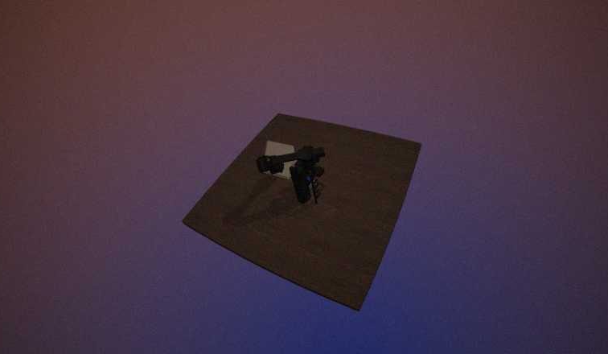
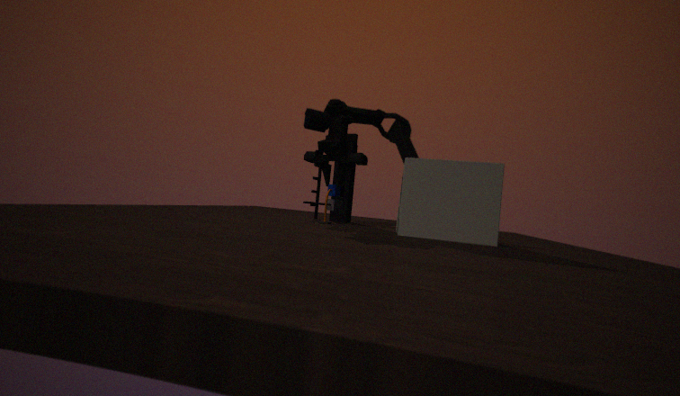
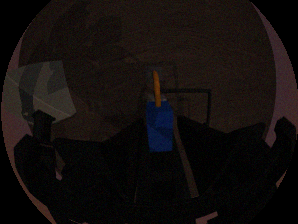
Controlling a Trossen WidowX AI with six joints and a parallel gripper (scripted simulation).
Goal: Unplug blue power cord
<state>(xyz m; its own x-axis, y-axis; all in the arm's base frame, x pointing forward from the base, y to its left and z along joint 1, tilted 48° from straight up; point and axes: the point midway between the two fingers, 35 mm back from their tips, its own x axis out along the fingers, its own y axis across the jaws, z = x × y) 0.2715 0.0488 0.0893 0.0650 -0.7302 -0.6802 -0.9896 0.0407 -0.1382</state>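
My gripper tip is now 30 mm to the left of the blue plug. From my gripper tip the other things lie so: black power strip 10 mm behind, 100 mm to the right, 20 mm above.
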